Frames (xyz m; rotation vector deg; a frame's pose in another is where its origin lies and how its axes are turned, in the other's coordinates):
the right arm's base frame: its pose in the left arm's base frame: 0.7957 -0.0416 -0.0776 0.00 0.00 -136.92
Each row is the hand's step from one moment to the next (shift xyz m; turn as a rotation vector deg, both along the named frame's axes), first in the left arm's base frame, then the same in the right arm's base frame.
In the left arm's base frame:
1: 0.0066 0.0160 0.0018 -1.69 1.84 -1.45
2: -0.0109 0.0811 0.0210 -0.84 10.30 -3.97
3: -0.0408 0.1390 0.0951 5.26 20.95 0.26
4: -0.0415 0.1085 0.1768 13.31 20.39 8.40
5: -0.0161 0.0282 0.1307 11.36 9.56 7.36
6: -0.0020 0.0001 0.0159 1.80 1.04 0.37
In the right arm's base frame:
1: -0.0157 -0.0072 0.0018 -0.02 -2.50 -1.45
2: -0.0474 -0.0667 0.0210 -6.42 -8.10 -3.97
3: -0.0651 -0.1294 0.0951 -18.15 -11.71 0.26
4: -0.0438 -0.1076 0.1768 -23.65 -5.80 8.40
5: -0.0075 -0.0316 0.1307 -14.83 0.78 7.36
6: 0.0014 -0.0014 0.0159 -2.03 0.47 0.37

